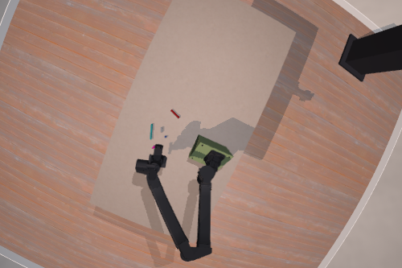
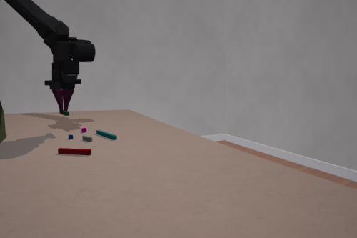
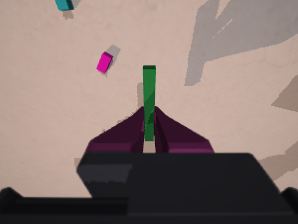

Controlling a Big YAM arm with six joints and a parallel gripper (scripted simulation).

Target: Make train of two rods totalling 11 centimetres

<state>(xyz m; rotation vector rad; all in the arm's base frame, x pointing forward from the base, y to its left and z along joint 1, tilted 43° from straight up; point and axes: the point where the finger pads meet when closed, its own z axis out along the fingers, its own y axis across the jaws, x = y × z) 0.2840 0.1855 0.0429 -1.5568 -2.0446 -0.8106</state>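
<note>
The grey rod is 150 mm to the right of my hand, 60 mm below it and 60 mm ahead of it. Also, from my hand: green rod: 10 mm to the right; magenta rod: 60 mm below, 60 mm ahead, 20 mm to the right; blue rod: 120 mm to the right, 60 mm below, 20 mm ahead.
</note>
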